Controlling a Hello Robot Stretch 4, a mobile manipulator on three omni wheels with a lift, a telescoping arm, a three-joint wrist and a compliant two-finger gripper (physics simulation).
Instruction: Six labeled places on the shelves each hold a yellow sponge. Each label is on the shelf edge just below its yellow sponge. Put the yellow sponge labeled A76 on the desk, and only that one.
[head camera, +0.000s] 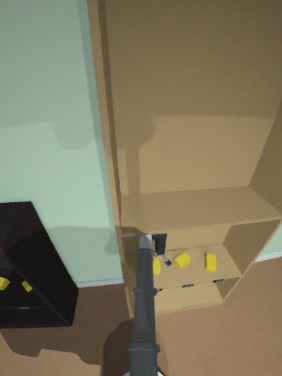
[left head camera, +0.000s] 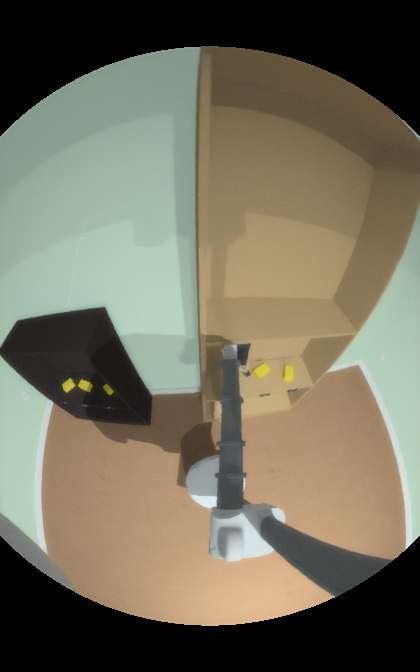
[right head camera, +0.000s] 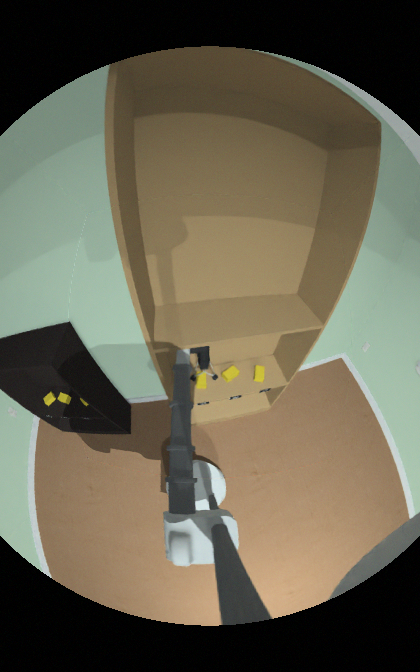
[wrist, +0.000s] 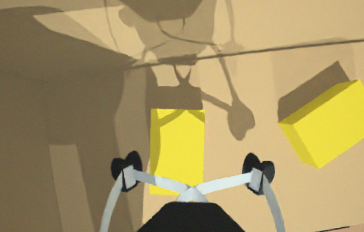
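My gripper (right head camera: 204, 377) (wrist: 192, 165) is open inside the low bay of the wooden shelf unit (head camera: 195, 207) (left head camera: 275, 317) (right head camera: 235, 312). Its fingertips stand either side of the leftmost yellow sponge (head camera: 157, 266) (right head camera: 201, 382) (wrist: 177, 145) in the wrist view, with nothing held; the height gap is hard to tell. A tilted middle sponge (head camera: 182, 260) (left head camera: 261, 371) (right head camera: 230, 373) (wrist: 325, 125) and a right sponge (head camera: 211, 262) (left head camera: 288, 373) (right head camera: 259, 373) lie on the same shelf. The edge labels (right head camera: 203, 403) are too small to read. The desk is not recognisable in these views.
A black shelf unit (head camera: 50, 270) (left head camera: 122, 370) (right head camera: 95, 380) at the left holds more yellow sponges (left head camera: 68, 385). The wooden side wall stands close left of my gripper, and a shelf board lies above the bay. My arm (head camera: 144, 310) (left head camera: 231, 425) (right head camera: 181, 425) reaches over the floor.
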